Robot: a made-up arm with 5 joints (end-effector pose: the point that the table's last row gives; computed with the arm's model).
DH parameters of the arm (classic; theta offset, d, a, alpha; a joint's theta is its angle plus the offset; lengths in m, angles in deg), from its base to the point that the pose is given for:
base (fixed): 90 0.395 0.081 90
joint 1: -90 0.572 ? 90
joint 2: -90 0.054 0.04 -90
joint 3: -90 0.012 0.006 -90
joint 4: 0 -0.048 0.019 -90
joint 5: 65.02 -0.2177 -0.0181 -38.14
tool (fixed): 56.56 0.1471 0 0
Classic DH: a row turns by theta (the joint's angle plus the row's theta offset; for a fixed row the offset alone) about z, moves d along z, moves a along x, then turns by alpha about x.
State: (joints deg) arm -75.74 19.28 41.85 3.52 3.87
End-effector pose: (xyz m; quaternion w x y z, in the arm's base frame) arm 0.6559 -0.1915 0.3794 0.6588 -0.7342 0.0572 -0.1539
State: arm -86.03 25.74 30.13 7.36 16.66
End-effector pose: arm 0.6472 -0.1922 0.4053 0.4957 -0.8622 0.1042 0.0109
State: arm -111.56 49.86 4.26 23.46 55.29
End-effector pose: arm 0.6335 -0.1726 0.5527 0.1670 0.9173 -0.2576 -0.2536
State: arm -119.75 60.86 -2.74 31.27 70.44
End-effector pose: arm 0.6400 -0.1255 0.6134 0.4104 0.8320 -0.2949 -0.2289
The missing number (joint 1, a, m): 0.172
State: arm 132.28 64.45 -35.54 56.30 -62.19
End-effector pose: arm 0.6900 0.1795 0.4221 0.6445 0.4783 0.1733 -0.5708
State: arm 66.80 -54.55 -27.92 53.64 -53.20
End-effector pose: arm 0.5678 0.3468 0.2153 0.8868 -0.0671 0.2619 0.3749
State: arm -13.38 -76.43 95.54 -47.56 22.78
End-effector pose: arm 0.5629 -0.0730 0.1739 0.7544 -0.2781 0.4805 -0.3501
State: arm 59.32 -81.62 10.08 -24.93 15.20
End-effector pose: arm 0.5027 0.2782 0.3247 0.4821 0.4560 0.4544 0.5944
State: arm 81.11 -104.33 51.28 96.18 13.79
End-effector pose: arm 0.5248 0.1118 0.2247 0.0188 -0.5209 0.2963 0.8004
